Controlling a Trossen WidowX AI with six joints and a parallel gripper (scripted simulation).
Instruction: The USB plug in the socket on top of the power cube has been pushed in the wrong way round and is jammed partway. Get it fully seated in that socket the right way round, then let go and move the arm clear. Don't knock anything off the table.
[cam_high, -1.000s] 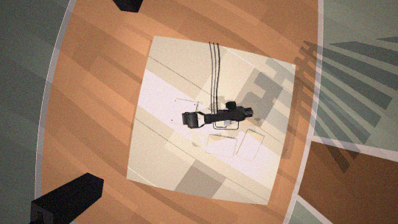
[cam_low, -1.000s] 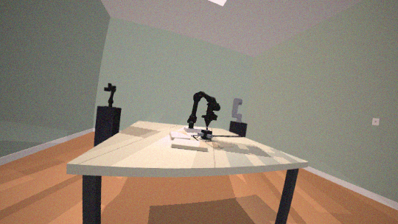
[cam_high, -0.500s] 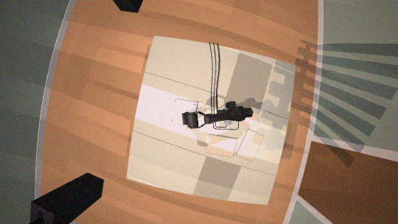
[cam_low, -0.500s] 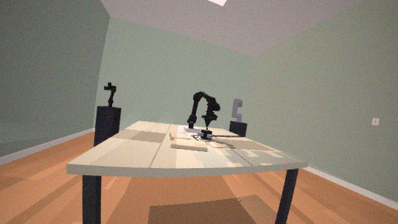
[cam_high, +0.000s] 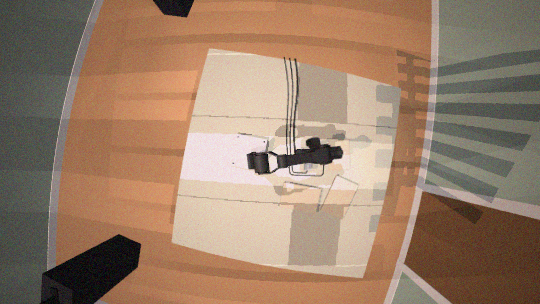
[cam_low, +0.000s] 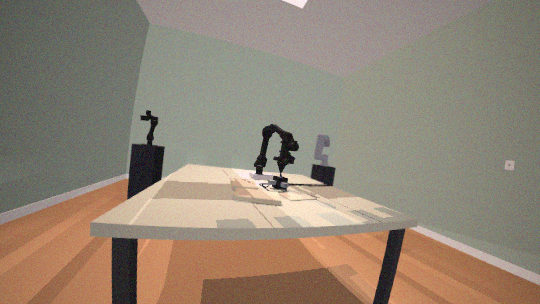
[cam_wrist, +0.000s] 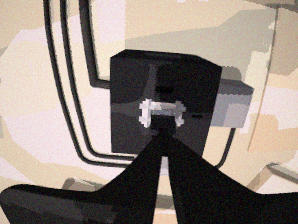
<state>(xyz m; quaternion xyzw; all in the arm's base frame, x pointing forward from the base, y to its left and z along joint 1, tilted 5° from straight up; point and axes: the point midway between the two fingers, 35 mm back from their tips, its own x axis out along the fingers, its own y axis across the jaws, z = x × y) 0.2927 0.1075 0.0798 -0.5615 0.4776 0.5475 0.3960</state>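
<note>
My gripper tip is now 1 cm above the USB plug.
</note>
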